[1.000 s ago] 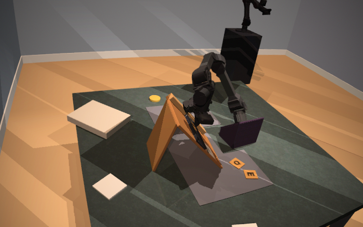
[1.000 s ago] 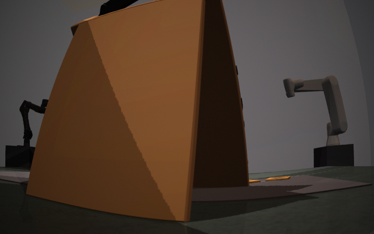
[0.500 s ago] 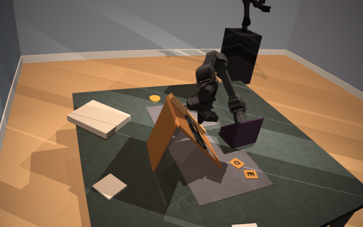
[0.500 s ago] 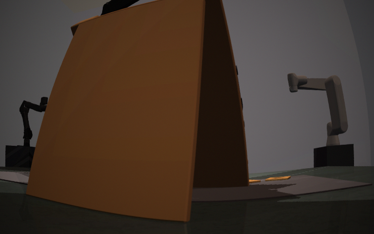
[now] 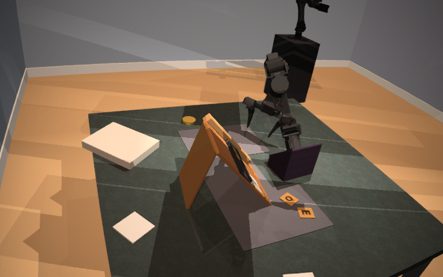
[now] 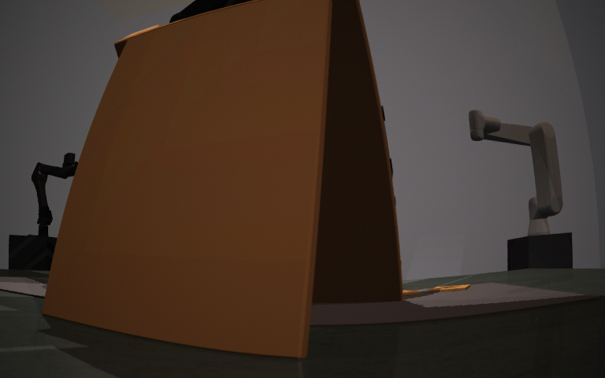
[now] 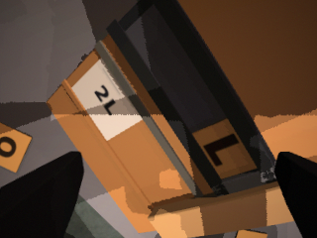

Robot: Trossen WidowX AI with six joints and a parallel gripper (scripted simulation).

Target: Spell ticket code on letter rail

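My gripper tip is 10 mm past the orange tile marked 2, 280 mm to the left of it and 260 mm above it. Also, from my gripper tip: white ticket: 10 mm ahead, 50 mm to the left, 190 mm below; cream box: 400 mm ahead, 440 mm to the right, 250 mm below; grey mat: 90 mm behind, 90 mm to the right, 270 mm below.
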